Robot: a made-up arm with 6 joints. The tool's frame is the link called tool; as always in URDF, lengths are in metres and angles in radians. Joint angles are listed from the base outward. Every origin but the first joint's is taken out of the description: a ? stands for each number. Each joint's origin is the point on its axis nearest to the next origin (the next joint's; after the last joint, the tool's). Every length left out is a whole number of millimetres.
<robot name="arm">
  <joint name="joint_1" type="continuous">
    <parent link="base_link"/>
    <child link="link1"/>
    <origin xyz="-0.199 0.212 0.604" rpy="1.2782 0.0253 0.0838"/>
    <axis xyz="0 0 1"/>
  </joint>
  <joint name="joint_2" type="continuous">
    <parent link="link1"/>
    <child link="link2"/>
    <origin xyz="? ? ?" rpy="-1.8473 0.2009 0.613"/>
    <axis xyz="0 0 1"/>
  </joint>
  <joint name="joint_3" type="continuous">
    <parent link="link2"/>
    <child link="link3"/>
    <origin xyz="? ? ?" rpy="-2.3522 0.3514 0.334"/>
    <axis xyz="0 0 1"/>
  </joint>
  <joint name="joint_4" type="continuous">
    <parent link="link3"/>
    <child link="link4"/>
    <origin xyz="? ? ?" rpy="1.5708 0 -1.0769"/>
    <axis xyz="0 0 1"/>
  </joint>
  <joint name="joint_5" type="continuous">
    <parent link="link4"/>
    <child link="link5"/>
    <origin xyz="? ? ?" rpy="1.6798 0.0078 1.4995"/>
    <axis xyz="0 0 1"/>
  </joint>
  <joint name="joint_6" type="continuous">
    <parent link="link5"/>
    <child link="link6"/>
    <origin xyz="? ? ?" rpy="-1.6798 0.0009 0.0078"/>
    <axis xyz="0 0 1"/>
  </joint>
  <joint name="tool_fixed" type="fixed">
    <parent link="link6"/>
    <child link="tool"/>
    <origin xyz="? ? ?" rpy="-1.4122 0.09 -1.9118"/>
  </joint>
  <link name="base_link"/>
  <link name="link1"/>
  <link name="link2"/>
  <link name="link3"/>
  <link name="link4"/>
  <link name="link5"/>
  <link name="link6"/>
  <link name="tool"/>
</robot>
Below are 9 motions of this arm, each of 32 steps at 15 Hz.
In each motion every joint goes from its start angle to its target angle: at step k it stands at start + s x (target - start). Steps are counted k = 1, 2, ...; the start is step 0. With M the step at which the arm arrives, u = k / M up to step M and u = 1 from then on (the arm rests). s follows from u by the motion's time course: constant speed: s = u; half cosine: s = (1 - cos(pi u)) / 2; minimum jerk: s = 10 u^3 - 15 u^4 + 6 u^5.
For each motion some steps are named. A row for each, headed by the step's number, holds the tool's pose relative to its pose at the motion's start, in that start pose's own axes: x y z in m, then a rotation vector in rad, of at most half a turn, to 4 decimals.
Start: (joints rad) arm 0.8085 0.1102 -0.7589 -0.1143 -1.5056 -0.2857
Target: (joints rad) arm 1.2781 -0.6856 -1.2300 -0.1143 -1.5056 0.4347
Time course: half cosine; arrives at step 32
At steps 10, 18, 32:
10: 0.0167 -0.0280 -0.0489 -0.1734 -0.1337 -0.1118
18: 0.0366 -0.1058 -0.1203 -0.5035 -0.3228 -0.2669
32: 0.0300 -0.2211 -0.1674 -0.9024 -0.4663 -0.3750

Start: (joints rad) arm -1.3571 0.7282 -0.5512 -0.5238 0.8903 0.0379
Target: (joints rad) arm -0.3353 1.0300 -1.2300 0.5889 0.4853 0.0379
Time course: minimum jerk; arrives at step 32
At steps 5, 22, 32:
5: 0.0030 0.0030 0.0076 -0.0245 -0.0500 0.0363
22: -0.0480 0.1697 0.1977 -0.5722 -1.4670 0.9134
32: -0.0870 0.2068 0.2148 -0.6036 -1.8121 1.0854

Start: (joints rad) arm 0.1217 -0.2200 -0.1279 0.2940 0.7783 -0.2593
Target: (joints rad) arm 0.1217 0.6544 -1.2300 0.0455 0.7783 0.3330
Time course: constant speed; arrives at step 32
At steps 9, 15, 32:
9: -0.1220 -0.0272 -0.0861 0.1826 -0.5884 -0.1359
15: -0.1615 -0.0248 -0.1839 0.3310 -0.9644 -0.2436
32: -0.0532 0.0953 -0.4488 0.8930 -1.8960 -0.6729

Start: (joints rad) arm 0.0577 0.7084 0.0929 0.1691 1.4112 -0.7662
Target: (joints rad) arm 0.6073 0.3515 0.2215 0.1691 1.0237 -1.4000
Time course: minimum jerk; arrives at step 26
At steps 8, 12, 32:
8: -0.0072 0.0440 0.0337 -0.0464 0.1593 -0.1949
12: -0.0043 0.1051 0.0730 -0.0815 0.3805 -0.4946
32: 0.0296 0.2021 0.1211 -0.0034 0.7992 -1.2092

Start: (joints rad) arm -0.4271 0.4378 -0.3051 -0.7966 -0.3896 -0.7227
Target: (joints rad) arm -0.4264 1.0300 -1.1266 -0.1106 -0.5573 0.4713
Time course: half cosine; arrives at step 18
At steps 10, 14, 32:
10: 0.0604 0.0090 -0.1682 0.7293 -1.0143 0.0342
14: 0.1212 0.0918 -0.2102 1.0907 -1.3571 -0.2642
32: 0.1441 0.1312 -0.2127 1.2073 -1.4413 -0.4372

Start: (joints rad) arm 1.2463 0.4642 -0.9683 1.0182 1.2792 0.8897
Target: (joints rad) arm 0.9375 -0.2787 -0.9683 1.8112 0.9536 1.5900
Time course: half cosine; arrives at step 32
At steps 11, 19, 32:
11: 0.0275 -0.0233 -0.0622 0.0628 -0.0555 0.1919
19: 0.0406 -0.0342 -0.1924 0.2806 -0.2095 0.3965
32: 0.0228 0.0032 -0.3383 0.5694 -0.4450 0.4659

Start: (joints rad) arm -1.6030 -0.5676 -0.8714 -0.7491 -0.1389 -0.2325
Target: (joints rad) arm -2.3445 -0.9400 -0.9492 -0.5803 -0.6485 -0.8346
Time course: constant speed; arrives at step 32
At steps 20, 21, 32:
20: 0.0716 0.1766 0.0677 -0.5232 0.2252 -0.0282
21: 0.0734 0.1868 0.0687 -0.5476 0.2292 -0.0333
32: 0.0788 0.3001 0.0674 -0.7891 0.2259 -0.1066

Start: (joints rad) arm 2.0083 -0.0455 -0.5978 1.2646 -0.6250 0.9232
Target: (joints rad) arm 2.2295 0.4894 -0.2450 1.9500 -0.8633 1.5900
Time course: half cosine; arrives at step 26
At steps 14, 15, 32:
14: 0.0744 -0.0115 -0.1225 -0.4794 -0.7204 -0.0793
15: 0.0872 -0.0178 -0.1335 -0.5387 -0.7931 -0.0816
32: 0.1821 -0.0800 -0.1788 -0.9578 -1.2303 -0.0685

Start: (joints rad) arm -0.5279 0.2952 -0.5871 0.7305 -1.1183 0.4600
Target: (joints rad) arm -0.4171 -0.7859 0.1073 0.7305 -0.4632 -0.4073
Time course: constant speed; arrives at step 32
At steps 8, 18, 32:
8: 0.0405 -0.0015 0.0224 0.2467 -0.0471 0.2733
18: 0.0726 0.0096 0.0608 0.4366 0.0127 0.7686
32: 0.0609 0.0596 0.1159 0.3386 0.2736 1.6192

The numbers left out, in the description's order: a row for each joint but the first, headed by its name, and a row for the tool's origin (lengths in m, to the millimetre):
joint_2: -0.045 0.053 0
joint_3: 0.028 -0.076 0
joint_4: -0.008 -0.228 0
joint_5: 0.022 -0.223 0
joint_6: 0.009 0.104 0
tool: 0.12 0.088 0

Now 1 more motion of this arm.
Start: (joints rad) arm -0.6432 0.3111 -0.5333 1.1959 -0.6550 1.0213
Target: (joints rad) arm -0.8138 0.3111 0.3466 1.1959 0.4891 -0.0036
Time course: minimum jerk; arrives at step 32
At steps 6, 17, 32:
6: 0.0049 0.0168 0.0019 0.0891 0.0368 -0.0582
17: 0.0777 0.1514 0.0227 1.1554 0.4129 -0.3881
32: 0.1679 0.2758 0.0210 2.1770 0.5505 -0.1722

